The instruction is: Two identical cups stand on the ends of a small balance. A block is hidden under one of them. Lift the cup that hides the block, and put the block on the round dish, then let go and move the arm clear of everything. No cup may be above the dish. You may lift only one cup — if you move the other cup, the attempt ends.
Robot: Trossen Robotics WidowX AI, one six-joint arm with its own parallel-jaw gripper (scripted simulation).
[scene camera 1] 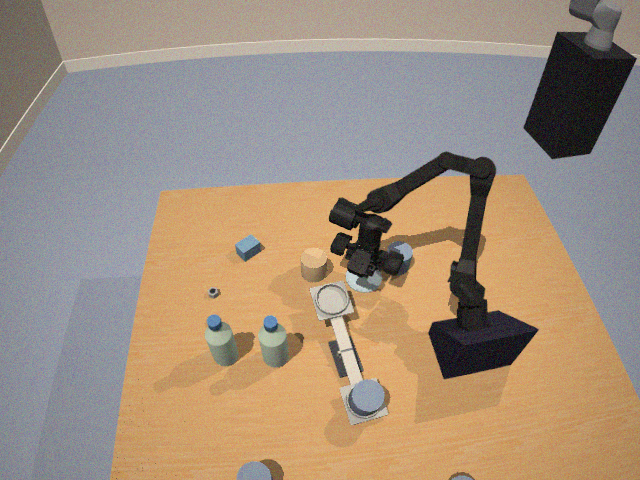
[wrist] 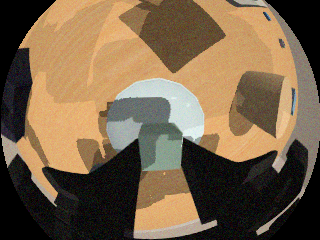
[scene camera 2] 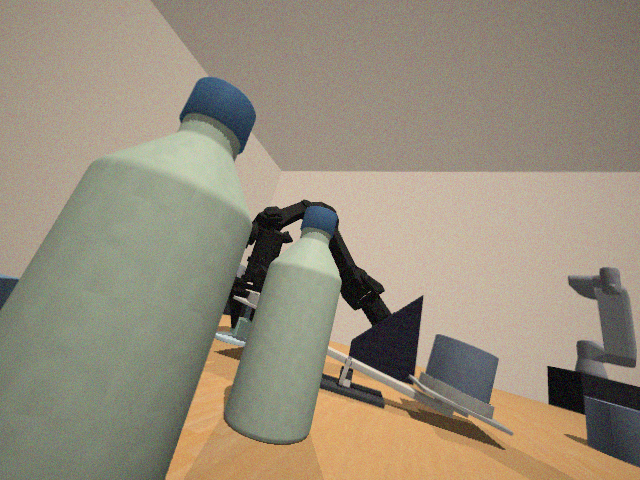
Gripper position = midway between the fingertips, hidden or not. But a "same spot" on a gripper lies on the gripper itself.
my gripper: scene camera 1 364, 272; wrist; scene camera 2
grey-blue cup: scene camera 1; scene camera 2; not seen in the wrist view (out of frame)
same spot on my gripper: (scene camera 2: 238, 289) = (wrist: 267, 174)
same spot on grey-blue cup: (scene camera 2: 471, 370) = (scene camera 1: 351, 401)
